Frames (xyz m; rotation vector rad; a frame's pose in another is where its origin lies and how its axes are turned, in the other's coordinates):
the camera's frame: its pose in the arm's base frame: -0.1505 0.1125 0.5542 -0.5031 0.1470 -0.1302
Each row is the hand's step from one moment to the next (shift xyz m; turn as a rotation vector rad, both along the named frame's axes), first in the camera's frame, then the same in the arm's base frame.
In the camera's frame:
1: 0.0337 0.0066 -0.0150 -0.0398 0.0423 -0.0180
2: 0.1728 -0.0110 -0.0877 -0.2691 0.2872 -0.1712
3: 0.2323 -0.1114 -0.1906 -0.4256 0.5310 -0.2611
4: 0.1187 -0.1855 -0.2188 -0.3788 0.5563 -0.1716
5: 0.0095 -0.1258 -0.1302 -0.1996 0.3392 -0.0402
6: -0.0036 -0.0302 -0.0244 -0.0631 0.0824 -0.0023
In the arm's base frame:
1: 0.0311 -0.0067 -0.0199 -0.0384 0.0346 -0.0319
2: 0.1535 -0.0784 -0.0892 -0.2682 0.2120 -0.2594
3: 0.1854 -0.2234 -0.1357 -0.4158 0.4065 -0.4394
4: 0.0625 -0.2828 -0.1117 -0.3523 0.4630 -0.3794
5: -0.0241 -0.1719 -0.0523 -0.1729 0.3076 -0.1789
6: -0.0104 -0.0371 -0.0060 -0.0551 0.0806 -0.0354

